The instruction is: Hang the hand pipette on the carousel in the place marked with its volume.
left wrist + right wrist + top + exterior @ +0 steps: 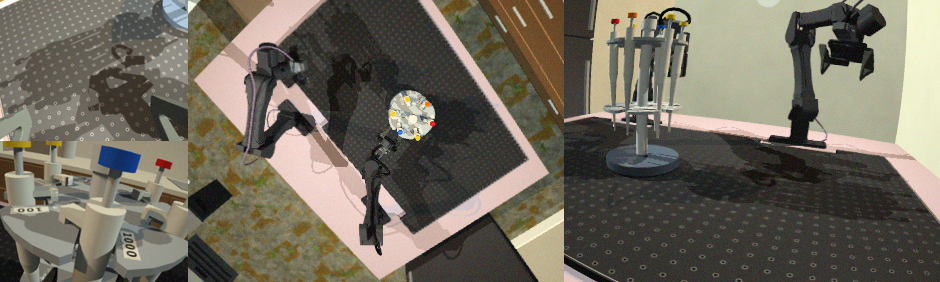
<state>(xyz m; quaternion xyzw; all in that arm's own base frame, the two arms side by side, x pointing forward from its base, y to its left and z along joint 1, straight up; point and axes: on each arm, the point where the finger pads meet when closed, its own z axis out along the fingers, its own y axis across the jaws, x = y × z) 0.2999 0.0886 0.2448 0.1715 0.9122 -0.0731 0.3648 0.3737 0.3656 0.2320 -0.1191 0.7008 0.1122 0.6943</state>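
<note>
My right hand is 3 cm above the pipette, 1 cm to the right of it and 1 cm short of it.
</note>
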